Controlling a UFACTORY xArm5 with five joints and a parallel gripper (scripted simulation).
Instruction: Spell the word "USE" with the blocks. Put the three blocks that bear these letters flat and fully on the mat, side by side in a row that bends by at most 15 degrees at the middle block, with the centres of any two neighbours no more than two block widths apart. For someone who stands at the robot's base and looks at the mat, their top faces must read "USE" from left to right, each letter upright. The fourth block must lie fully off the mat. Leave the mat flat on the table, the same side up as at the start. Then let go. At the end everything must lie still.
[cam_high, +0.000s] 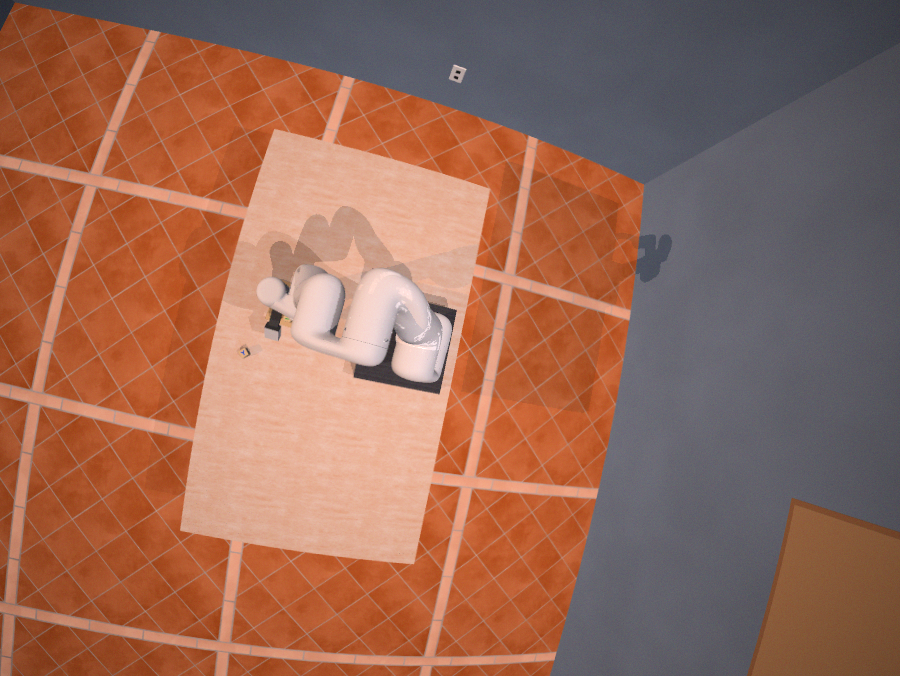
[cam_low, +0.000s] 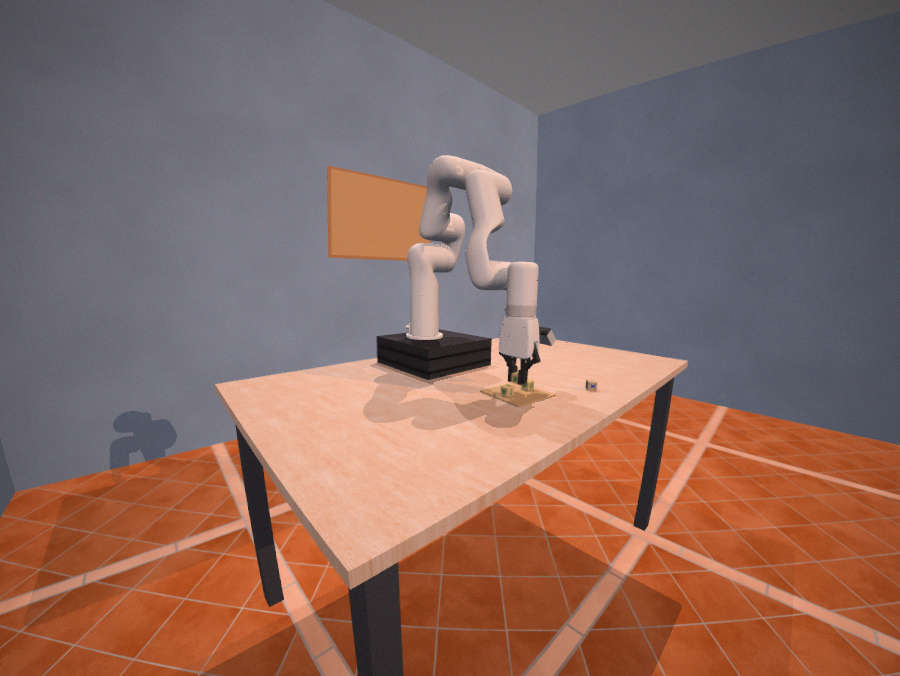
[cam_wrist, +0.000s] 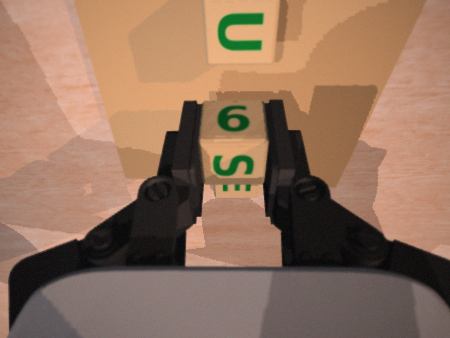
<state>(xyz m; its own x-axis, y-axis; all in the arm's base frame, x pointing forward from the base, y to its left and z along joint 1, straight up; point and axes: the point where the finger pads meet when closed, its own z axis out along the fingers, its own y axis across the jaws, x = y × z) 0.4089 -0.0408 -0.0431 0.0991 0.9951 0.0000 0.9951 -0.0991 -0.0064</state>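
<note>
The tan mat lies 5 cm below my hand. Also, from my hand: S block (1 cm below); then E block (4 cm to the right, 3 cm below); then U block (1 cm ahead, 4 cm to the left, 3 cm below).
</note>
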